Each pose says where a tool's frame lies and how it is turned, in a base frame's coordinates. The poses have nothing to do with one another.
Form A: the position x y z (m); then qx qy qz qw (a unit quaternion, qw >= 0).
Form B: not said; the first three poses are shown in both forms.
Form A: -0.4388 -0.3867 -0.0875 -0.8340 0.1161 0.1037 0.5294
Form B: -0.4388 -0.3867 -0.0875 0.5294 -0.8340 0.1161 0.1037
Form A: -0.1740 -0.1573 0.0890 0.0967 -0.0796 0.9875 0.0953
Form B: -0.1740 -0.1573 0.0890 0.0953 0.0967 -0.0796 0.9875
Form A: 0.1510 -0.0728 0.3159 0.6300 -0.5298 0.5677 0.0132
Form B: 0.1510 -0.0728 0.3159 0.0132 0.6300 -0.5298 0.5677
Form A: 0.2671 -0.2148 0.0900 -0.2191 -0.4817 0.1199 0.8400
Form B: 0.2671 -0.2148 0.0900 0.8400 -0.2191 -0.4817 0.1199
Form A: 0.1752 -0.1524 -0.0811 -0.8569 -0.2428 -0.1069 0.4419
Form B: 0.1752 -0.1524 -0.0811 0.4419 -0.8569 -0.2428 -0.1069
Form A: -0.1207 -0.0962 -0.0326 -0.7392 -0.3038 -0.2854 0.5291
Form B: -0.1207 -0.0962 -0.0326 0.5291 -0.7392 -0.3038 -0.2854
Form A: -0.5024 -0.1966 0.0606 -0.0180 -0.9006 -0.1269 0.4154
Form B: -0.5024 -0.1966 0.0606 0.4154 -0.0180 -0.9006 -0.1269
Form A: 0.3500 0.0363 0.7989 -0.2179 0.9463 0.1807 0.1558
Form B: 0.3500 0.0363 0.7989 0.1558 -0.2179 0.9463 0.1807
